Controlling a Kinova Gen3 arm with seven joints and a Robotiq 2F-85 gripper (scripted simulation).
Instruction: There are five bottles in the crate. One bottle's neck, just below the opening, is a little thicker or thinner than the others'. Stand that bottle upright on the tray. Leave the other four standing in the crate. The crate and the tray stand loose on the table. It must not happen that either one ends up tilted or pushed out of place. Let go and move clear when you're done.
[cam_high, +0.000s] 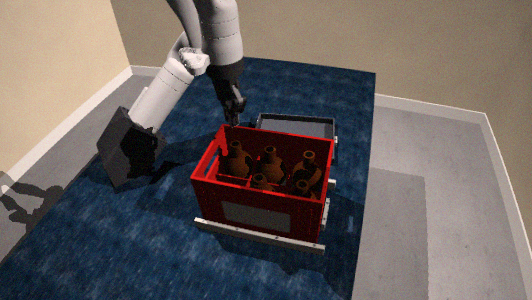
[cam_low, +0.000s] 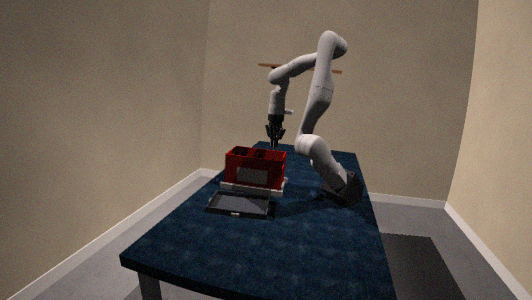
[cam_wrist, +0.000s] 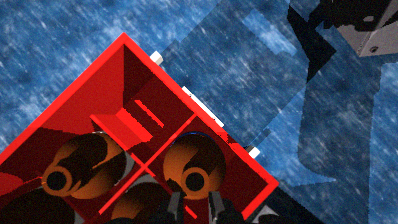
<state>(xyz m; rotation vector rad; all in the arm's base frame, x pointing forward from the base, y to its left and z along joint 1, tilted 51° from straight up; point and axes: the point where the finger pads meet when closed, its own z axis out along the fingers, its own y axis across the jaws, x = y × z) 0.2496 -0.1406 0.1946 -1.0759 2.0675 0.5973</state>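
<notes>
The crate is 160 mm below my hand, 90 mm ahead of it and 10 mm to the right of it. From my hand the other things lie so: grey tray: 250 mm to the left, 230 mm below, 10 mm ahead.
</notes>
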